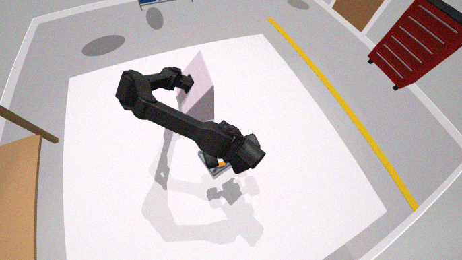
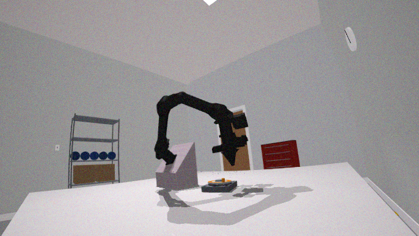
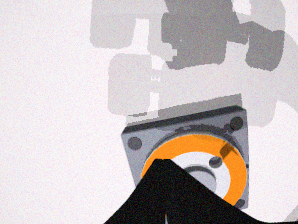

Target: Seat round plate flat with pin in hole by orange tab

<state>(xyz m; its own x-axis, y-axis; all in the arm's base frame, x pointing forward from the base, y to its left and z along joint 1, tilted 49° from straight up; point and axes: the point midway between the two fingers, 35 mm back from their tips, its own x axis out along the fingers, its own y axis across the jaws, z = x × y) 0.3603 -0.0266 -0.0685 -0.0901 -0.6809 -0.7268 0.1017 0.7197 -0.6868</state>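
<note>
The grey square base is 6 cm behind my gripper tip, 3 cm to the right of it and 7 cm below it.
</note>
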